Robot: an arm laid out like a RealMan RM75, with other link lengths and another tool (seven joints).
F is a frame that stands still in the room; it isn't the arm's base.
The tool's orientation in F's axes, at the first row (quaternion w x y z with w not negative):
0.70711, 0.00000, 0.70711, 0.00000
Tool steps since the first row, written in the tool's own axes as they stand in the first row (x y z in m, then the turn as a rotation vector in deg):
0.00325, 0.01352, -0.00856, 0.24, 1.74, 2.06
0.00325, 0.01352, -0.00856, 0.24, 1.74, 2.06
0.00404, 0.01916, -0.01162, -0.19, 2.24, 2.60
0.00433, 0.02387, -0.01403, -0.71, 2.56, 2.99
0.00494, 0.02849, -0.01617, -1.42, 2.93, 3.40
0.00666, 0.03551, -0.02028, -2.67, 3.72, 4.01
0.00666, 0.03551, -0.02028, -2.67, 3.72, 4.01
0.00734, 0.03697, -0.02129, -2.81, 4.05, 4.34
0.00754, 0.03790, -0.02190, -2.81, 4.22, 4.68
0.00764, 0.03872, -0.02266, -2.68, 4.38, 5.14
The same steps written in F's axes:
-0.00856, 0.01352, -0.00325, 2.06, 1.74, -0.24
-0.00856, 0.01352, -0.00325, 2.06, 1.74, -0.24
-0.01162, 0.01916, -0.00404, 2.60, 2.24, 0.19
-0.01403, 0.02387, -0.00433, 2.99, 2.56, 0.71
-0.01617, 0.02849, -0.00494, 3.40, 2.93, 1.42
-0.02028, 0.03551, -0.00666, 4.01, 3.72, 2.67
-0.02028, 0.03551, -0.00666, 4.01, 3.72, 2.67
-0.02129, 0.03697, -0.00734, 4.34, 4.05, 2.81
-0.02190, 0.03790, -0.00754, 4.68, 4.22, 2.81
-0.02266, 0.03872, -0.00764, 5.14, 4.38, 2.68

